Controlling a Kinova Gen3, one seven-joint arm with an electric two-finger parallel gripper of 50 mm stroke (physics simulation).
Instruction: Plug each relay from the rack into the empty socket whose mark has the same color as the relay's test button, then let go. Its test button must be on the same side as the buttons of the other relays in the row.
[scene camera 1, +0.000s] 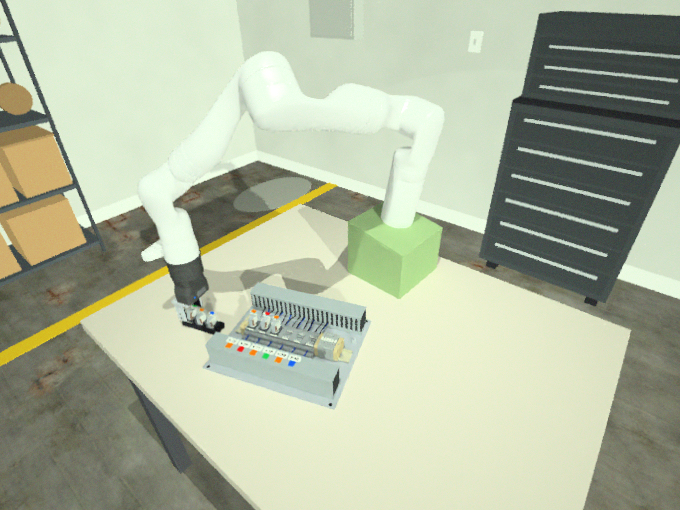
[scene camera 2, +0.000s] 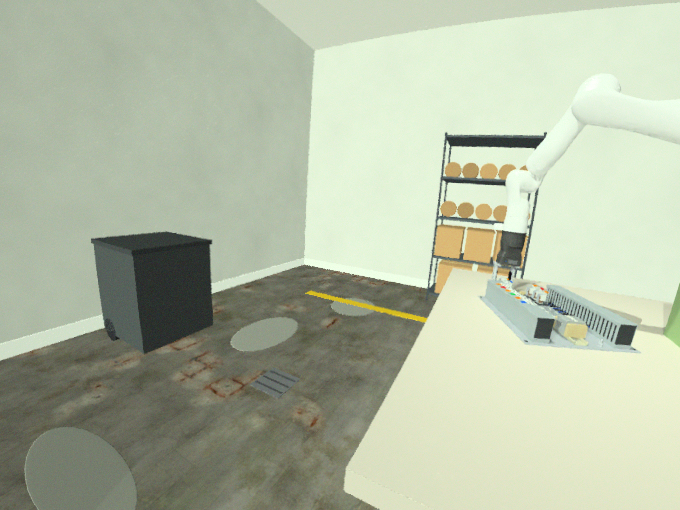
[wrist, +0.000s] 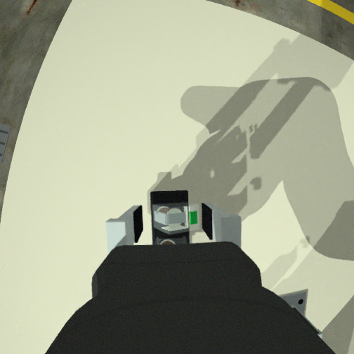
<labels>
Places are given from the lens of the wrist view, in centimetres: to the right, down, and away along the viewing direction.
my gripper (wrist: 172, 216): 0, 3, 18
green-button relay (wrist: 171, 218): 0, 3, 16
</labels>
